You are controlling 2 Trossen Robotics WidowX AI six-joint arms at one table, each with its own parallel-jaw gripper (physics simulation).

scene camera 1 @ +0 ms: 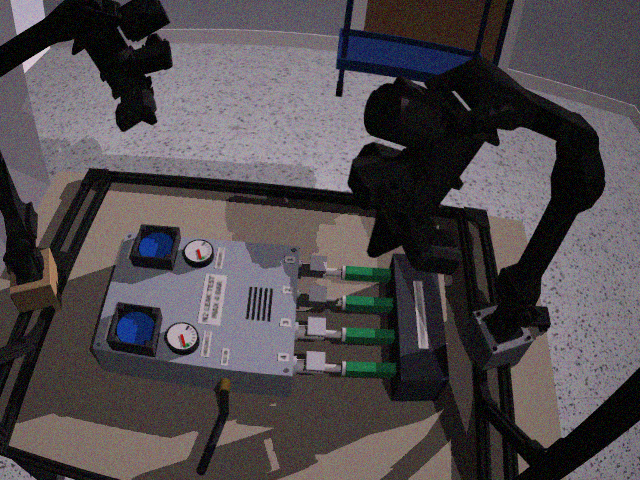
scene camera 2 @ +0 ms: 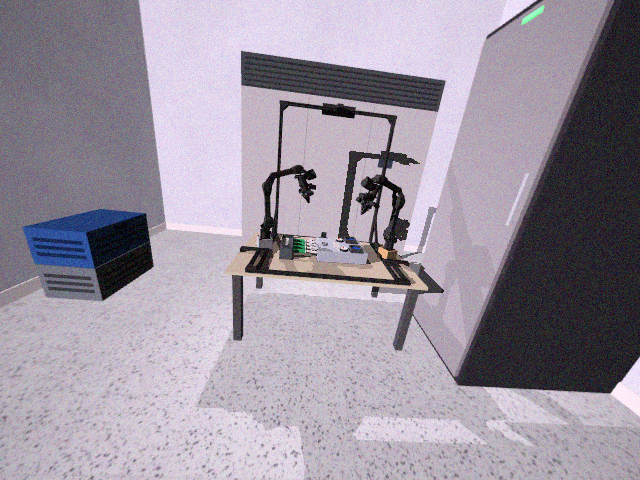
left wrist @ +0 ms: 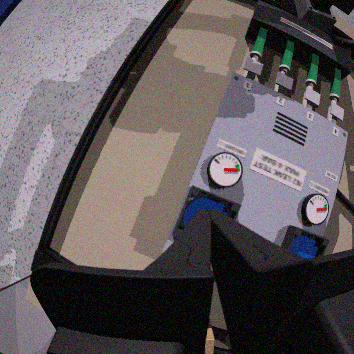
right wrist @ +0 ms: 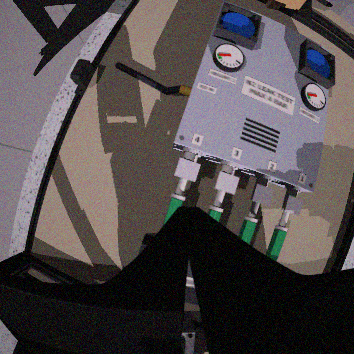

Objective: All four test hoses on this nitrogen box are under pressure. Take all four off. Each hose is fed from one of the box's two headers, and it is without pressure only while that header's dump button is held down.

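Pixels of known places: left gripper, fingertip midpoint: (scene camera 1: 154,122) (scene camera 2: 361,214) (left wrist: 206,218); right gripper, fingertip midpoint: (scene camera 1: 370,255) (scene camera 2: 309,203) (right wrist: 186,216); left arm's base, origin of the base link: (scene camera 1: 29,270) (scene camera 2: 388,248); right arm's base, origin of the base link: (scene camera 1: 504,326) (scene camera 2: 264,237) (left wrist: 318,3).
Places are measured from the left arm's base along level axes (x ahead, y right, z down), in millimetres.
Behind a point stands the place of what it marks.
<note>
The grey nitrogen box (scene camera 1: 173,289) @(x 303, y 125, z 4 mm) (scene camera 2: 336,256) @(x 434, y 41, z 37 mm) (left wrist: 252,131) @(x 435, y 117, z 4 mm) (right wrist: 210,120) @(x 416, y 285, z 4 mm) lies on the table. Hose 1 (scene camera 1: 367,273) @(x 657, y 178, z 19 mm) (left wrist: 259,44) @(x 644, y 167, z 19 mm), hose 2 (scene camera 1: 368,303) @(x 629, y 242, z 19 mm) (left wrist: 287,55) @(x 624, y 232, z 19 mm), hose 3 (scene camera 1: 368,335) @(x 601, y 306, z 19 mm) (left wrist: 312,69) @(x 597, y 294, z 19 mm) and hose 4 (scene camera 1: 369,369) @(x 574, y 370, z 19 mm) (left wrist: 335,84) @(x 568, y 357, z 19 mm) have green sleeves and sit on its ports. Two blue dump buttons, upper (scene camera 1: 156,244) @(x 290, y 24, z -12 mm) (right wrist: 318,61) @(x 284, y 23, z -12 mm) and lower (scene camera 1: 135,328) @(x 216, y 203, z -12 mm) (right wrist: 239,24) @(x 216, y 200, z -12 mm) in scene camera 1, stand untouched. My left gripper (scene camera 1: 135,124) (scene camera 2: 364,211) @(x 316, y 0, z -269 mm) (left wrist: 206,218) @(x 316, y 0, z -269 mm) is shut and empty, above the box's button end. My right gripper (scene camera 1: 373,253) @(x 528, y 361, z -268 mm) (scene camera 2: 308,200) @(x 528, y 361, z -268 mm) (right wrist: 186,216) @(x 528, y 361, z -268 mm) is shut and empty, above the hoses.
A dark block (scene camera 1: 405,325) @(x 664, y 317, z 4 mm) (left wrist: 265,17) @(x 724, y 195, z 4 mm) holds the hoses' far ends. Two gauges (scene camera 1: 198,252) @(x 367, y 67, z -12 mm) (scene camera 1: 181,337) @(x 293, y 240, z -12 mm) sit beside the buttons. A black pipe with a brass end (scene camera 1: 221,408) @(x 324, y 348, z 64 mm) (right wrist: 145,79) @(x 300, y 393, z 71 mm) leaves the box's side. Black rails (scene camera 1: 232,184) @(x 497, y -182, z 64 mm) frame the table.
</note>
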